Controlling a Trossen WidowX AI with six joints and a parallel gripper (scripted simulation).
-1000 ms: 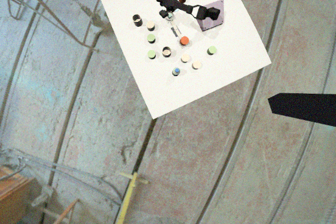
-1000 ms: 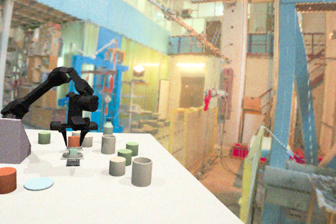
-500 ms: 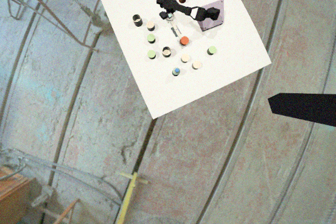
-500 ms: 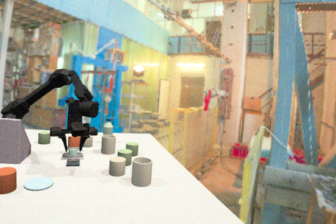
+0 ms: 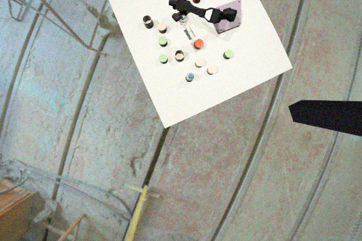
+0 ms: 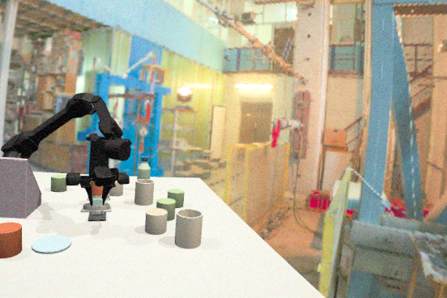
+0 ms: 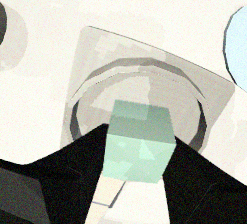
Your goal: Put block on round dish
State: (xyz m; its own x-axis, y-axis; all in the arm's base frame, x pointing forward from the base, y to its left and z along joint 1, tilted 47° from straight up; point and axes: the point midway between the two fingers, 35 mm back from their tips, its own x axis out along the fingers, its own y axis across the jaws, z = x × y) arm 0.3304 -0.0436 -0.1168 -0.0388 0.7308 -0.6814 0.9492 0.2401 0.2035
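Now: the pale blue round dish 11 cm to the right of my gripper tip, 10 cm behind it and 8 cm below it. From my gripper tip the other things lie so: orange cup 20 cm behind, 18 cm to the right, 4 cm below; blue-topped cylinder 49 cm to the left, 13 cm ahead, 3 cm above; teal block 1 cm above.
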